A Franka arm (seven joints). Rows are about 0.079 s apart.
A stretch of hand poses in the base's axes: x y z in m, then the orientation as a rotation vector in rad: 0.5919, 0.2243, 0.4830, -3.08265, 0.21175, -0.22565; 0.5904, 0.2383, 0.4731, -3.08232, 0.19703, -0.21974; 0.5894, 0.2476, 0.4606, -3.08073, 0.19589, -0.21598; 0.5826, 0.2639, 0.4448, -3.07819, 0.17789, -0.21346; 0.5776, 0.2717, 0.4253, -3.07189, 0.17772, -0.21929; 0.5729, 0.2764, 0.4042, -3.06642, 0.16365, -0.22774; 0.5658, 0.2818, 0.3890, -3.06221, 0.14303, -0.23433; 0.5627, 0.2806, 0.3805, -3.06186, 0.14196, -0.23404; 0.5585, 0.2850, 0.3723, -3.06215, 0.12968, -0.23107; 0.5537, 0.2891, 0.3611, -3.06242, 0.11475, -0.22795; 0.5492, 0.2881, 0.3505, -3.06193, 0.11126, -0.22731; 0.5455, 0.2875, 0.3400, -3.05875, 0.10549, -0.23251; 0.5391, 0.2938, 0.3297, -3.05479, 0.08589, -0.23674; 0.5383, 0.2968, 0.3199, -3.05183, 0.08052, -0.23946; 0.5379, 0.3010, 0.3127, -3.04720, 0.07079, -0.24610; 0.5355, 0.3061, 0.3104, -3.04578, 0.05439, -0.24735
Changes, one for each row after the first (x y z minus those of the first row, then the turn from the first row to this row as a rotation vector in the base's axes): -0.0015, 0.0140, -0.0099, 0.00127, 0.00346, 0.00965; -0.0025, 0.0233, -0.0224, 0.00328, 0.00566, 0.01051; -0.0093, 0.0396, -0.0382, 0.00630, 0.00666, 0.02230; -0.0143, 0.0474, -0.0577, 0.01189, 0.00222, 0.02251; -0.0190, 0.0521, -0.0788, 0.01643, -0.00407, 0.03167; -0.0261, 0.0575, -0.0940, 0.01985, -0.00915, 0.04512; -0.0292, 0.0563, -0.1025, 0.02023, -0.00902, 0.04583; -0.0334, 0.0607, -0.1107, 0.02025, -0.00729, 0.05388; -0.0382, 0.0648, -0.1219, 0.02022, -0.00551, 0.06365; -0.0427, 0.0638, -0.1325, 0.02074, -0.00521, 0.06595; -0.0464, 0.0632, -0.1430, 0.02321, -0.00902, 0.06975; -0.0528, 0.0695, -0.1533, 0.02629, -0.01253, 0.08263; -0.0536, 0.0725, -0.1631, 0.02878, -0.01471, 0.08623; -0.0540, 0.0767, -0.1703, 0.03233, -0.01970, 0.09268; -0.0564, 0.0818, -0.1726, 0.03313, -0.02093, 0.10344
